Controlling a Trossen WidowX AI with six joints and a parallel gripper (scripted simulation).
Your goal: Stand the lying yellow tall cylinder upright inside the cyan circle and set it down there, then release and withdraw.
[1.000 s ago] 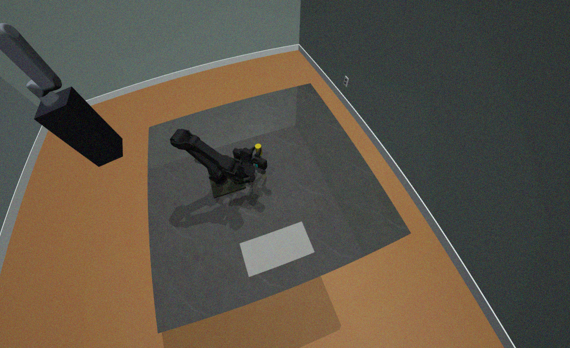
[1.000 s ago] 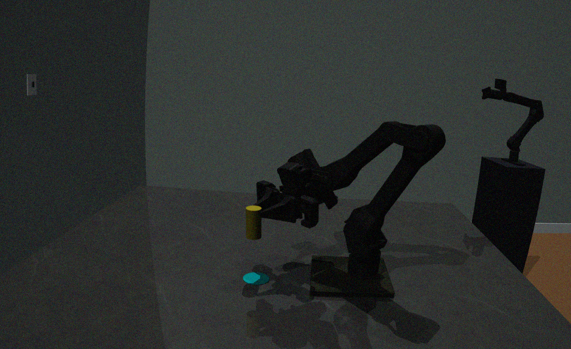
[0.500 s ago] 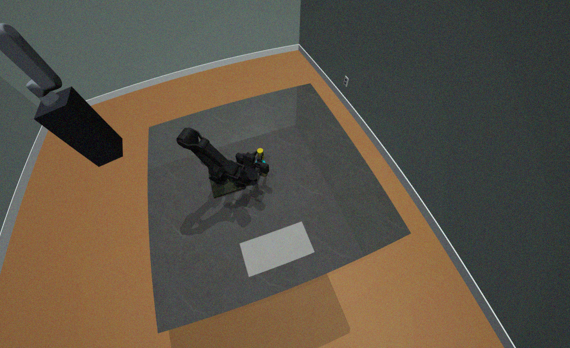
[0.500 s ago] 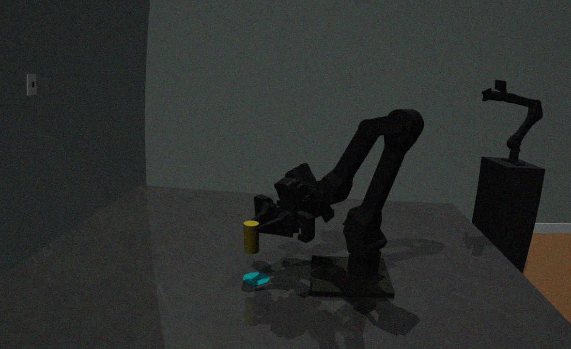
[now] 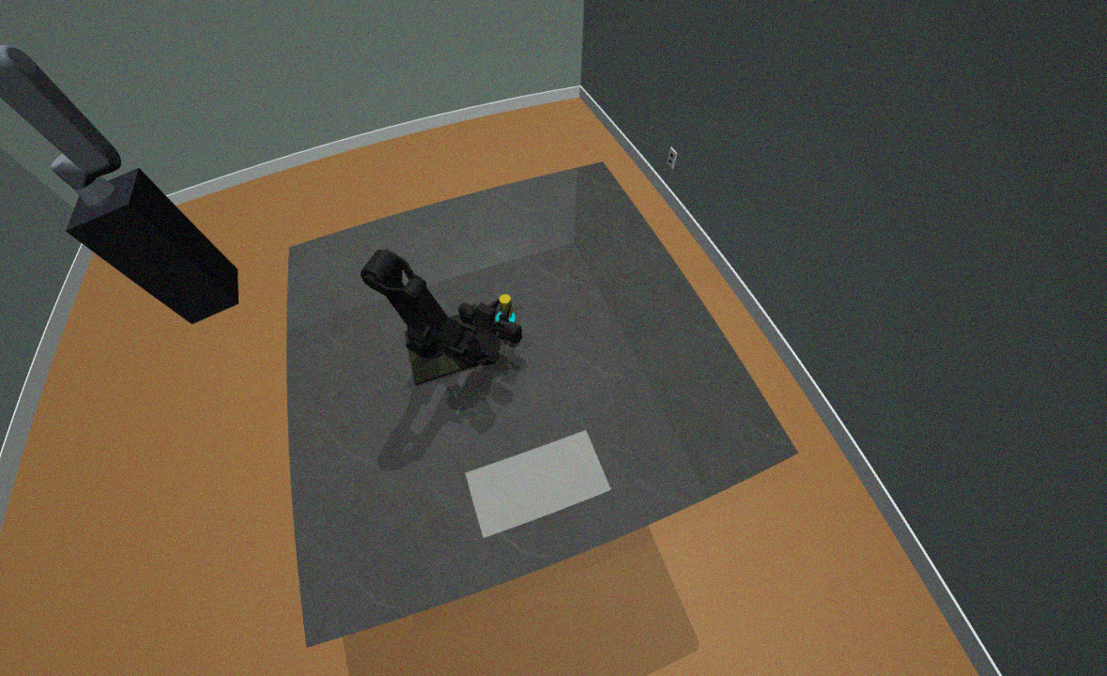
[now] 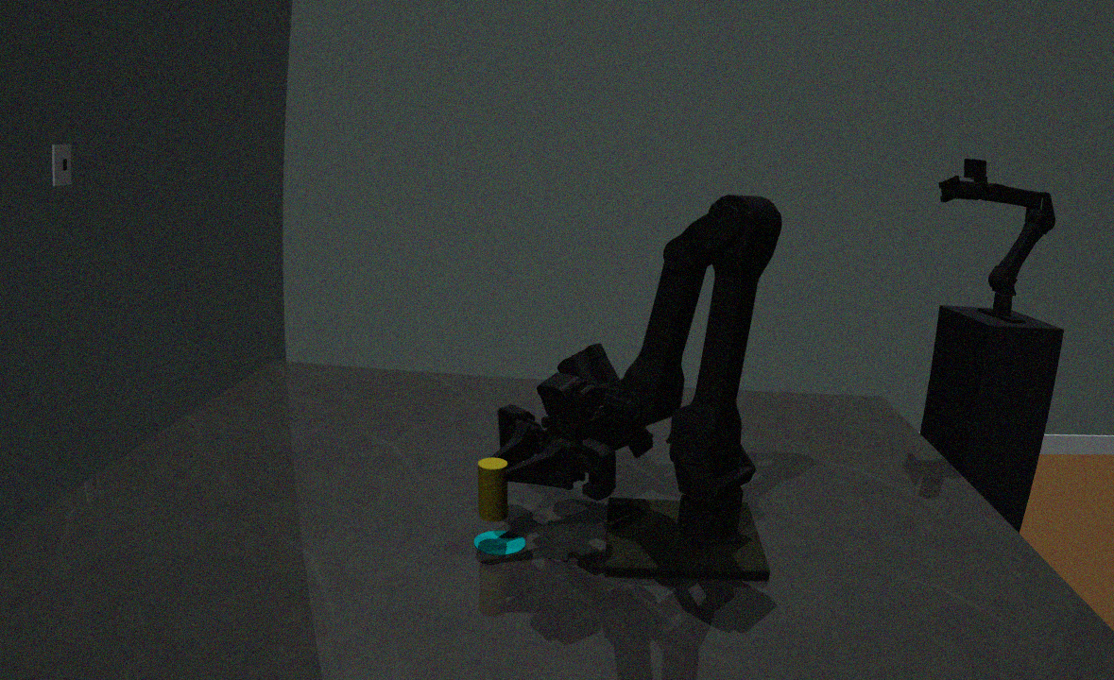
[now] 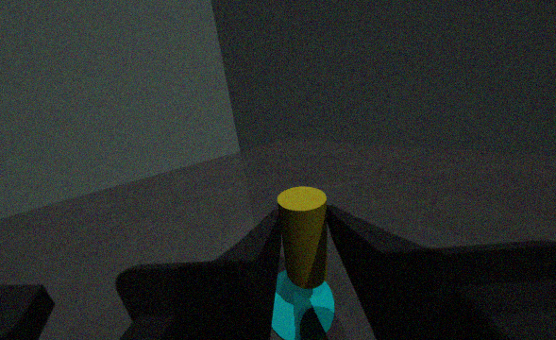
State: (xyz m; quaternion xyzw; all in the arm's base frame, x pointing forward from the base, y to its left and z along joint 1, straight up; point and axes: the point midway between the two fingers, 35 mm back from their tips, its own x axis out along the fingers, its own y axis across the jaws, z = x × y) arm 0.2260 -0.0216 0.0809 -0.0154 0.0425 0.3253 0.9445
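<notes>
Now: the cyan circle 9 cm below my gripper tip, 1 cm to the left of it and 1 cm behind it. The rest, counted from my gripper tip: yellow cylinder: 2 cm below.
</notes>
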